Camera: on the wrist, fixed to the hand. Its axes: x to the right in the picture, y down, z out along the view.
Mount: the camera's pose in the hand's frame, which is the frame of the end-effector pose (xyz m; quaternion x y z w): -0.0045 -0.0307 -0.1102 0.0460 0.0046 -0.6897 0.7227
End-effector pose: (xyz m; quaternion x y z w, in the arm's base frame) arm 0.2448 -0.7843 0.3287 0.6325 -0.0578 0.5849 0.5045
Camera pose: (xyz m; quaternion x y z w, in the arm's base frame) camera 0.1887 -0.6940 0.2863 0.5175 0.4237 0.0803 0.7391
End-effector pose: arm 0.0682 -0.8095 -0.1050 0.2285 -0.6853 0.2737 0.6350
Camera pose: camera 0.1710 -0.7592 -0.1021 0.6657 -0.3221 -0.2076 0.6403
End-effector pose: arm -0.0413 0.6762 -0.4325 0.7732 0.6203 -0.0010 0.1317
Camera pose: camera -0.0896 0.7005 -0.3316 0.1370 0.9821 -0.1165 0.0561
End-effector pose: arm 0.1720 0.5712 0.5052 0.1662 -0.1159 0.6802 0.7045
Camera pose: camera 0.1955 0.6096 0.3999 0.2293 0.0654 0.0118 0.9711
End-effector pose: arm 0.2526 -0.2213 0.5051 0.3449 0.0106 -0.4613 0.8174
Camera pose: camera 0.2598 -0.1651 0.4056 0.2817 0.2281 -0.8960 0.2566
